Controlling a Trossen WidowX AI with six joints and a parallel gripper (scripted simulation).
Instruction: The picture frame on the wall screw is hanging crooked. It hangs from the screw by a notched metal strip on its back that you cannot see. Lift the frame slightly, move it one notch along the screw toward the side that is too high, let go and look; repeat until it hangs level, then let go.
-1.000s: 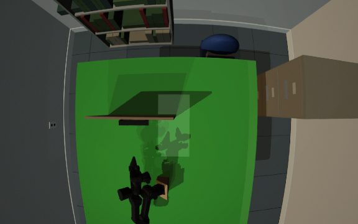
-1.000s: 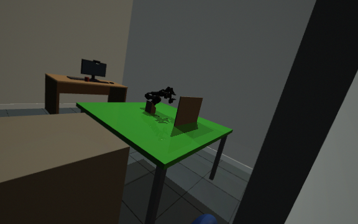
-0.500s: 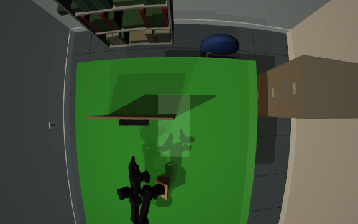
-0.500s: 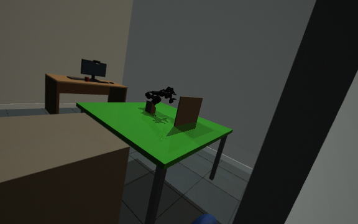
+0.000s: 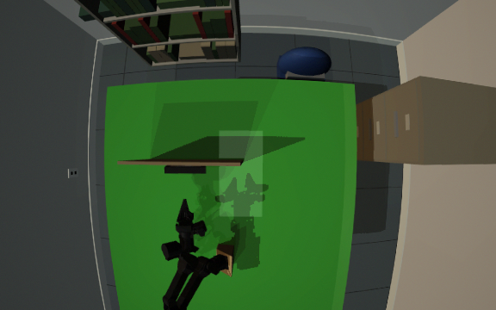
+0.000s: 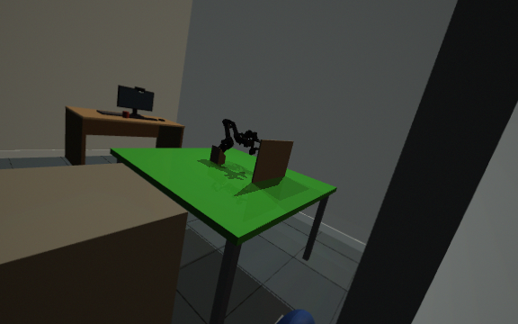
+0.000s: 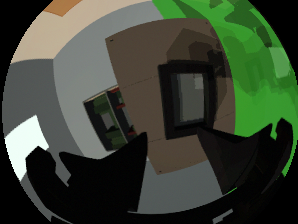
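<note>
My gripper tip is 130 mm short of the picture frame and 60 mm above it. Also, from my gripper tip: brown wall board (140 mm ahead, 70 mm below).
</note>
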